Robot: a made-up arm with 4 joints.
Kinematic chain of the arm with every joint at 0, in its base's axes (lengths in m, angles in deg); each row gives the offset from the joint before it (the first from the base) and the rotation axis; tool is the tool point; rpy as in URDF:
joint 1: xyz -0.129 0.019 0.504 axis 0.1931 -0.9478 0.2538
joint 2: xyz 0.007 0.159 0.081 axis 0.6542 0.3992 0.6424
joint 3: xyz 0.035 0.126 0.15 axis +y
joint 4: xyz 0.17 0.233 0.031 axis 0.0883 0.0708 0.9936
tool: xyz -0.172 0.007 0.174 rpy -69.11 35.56 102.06
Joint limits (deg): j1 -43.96..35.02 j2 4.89..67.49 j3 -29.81..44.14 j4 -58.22..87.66
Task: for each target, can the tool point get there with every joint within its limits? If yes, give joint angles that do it. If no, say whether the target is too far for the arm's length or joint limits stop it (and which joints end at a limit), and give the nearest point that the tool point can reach.
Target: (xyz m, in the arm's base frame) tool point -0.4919 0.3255 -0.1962
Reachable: no: joint limits stop it (at a limit: joint 1, joint 3, joint 4) | nearest point 0.3041 0.3170 0.4223 | short by 1.008 m
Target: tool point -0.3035 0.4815 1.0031
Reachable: yes | joints 20.31 14.14 4.73 -10.21
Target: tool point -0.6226 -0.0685 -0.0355
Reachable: no: joint limits stop it (at a limit: joint 1, joint 3) | nearest point -0.4954 0.3012 0.8951 | short by 1.009 m
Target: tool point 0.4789 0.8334 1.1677
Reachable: no: too far | nearest point 0.2583 0.5765 0.9255 | short by 0.416 m
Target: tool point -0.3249 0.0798 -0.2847
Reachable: no: joint limits stop it (at a limit: joint 1, joint 2, joint 3, joint 4) | nearest point 0.3073 0.3057 0.4188 | short by 0.972 m
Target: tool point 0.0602 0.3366 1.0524
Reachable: yes | joints -15.84 50.45 -7.32 -9.01
